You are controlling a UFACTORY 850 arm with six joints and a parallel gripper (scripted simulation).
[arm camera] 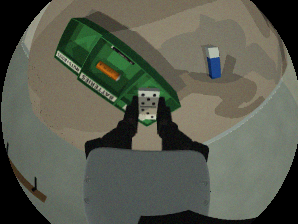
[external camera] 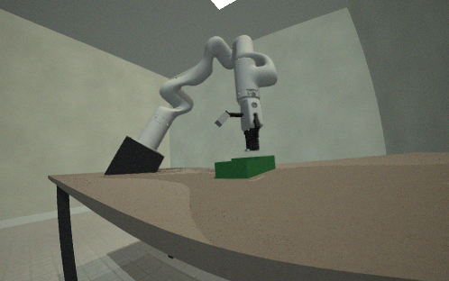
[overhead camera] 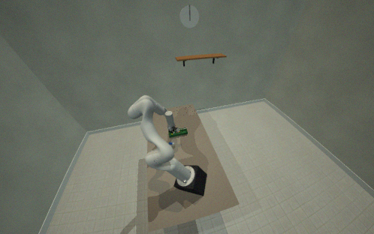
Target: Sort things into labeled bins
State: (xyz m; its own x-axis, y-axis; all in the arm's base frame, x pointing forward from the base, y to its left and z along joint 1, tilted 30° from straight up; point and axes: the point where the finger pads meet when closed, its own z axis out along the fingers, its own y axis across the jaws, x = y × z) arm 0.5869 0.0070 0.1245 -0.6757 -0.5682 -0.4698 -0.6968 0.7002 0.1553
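Now: the yellow die 1 cm ahead of my hand, 1 cm to the left of it and 7 cm below it. The rest, counted from my hand: white domino 2 cm below; orange battery 3 cm ahead, 7 cm to the right, 8 cm below; black battery 1 cm behind, 7 cm to the right, 8 cm below.
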